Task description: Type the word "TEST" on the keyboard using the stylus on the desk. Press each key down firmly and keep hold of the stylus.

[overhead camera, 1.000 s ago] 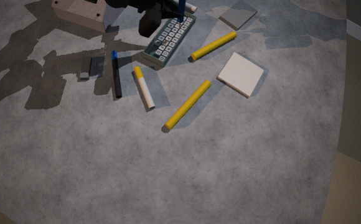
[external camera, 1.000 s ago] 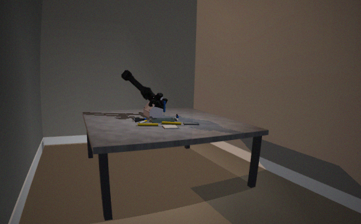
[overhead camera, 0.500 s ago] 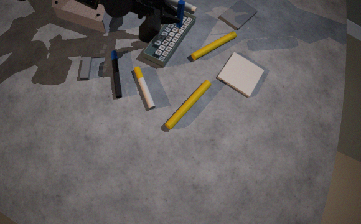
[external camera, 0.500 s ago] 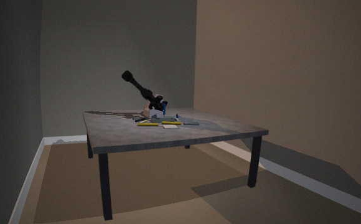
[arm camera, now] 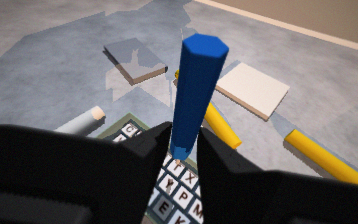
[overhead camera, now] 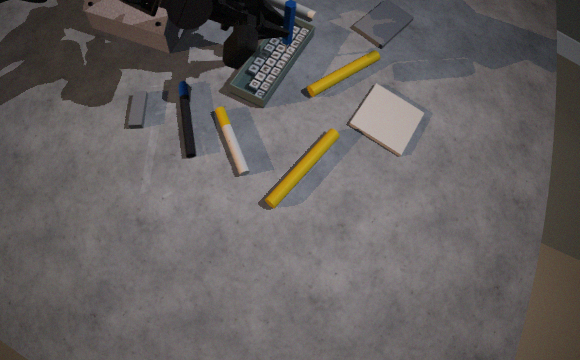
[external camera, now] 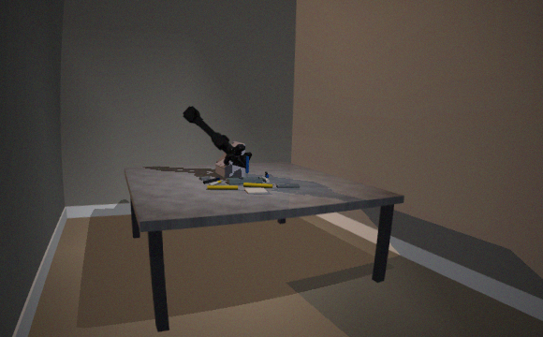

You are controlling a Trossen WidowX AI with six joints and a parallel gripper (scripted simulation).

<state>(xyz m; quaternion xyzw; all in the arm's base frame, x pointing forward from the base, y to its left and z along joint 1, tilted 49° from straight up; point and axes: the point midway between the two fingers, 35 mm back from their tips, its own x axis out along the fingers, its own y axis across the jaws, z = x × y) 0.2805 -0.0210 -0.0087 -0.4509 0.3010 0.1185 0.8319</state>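
Now: the blue stylus 2 cm below my gripper tip. Round my gripper tip: yellow-and-white marker (17 cm to the right, 8 cm below, 1 cm behind); white cylinder (13 cm to the left, 8 cm below, 5 cm behind); T key (8 cm below).
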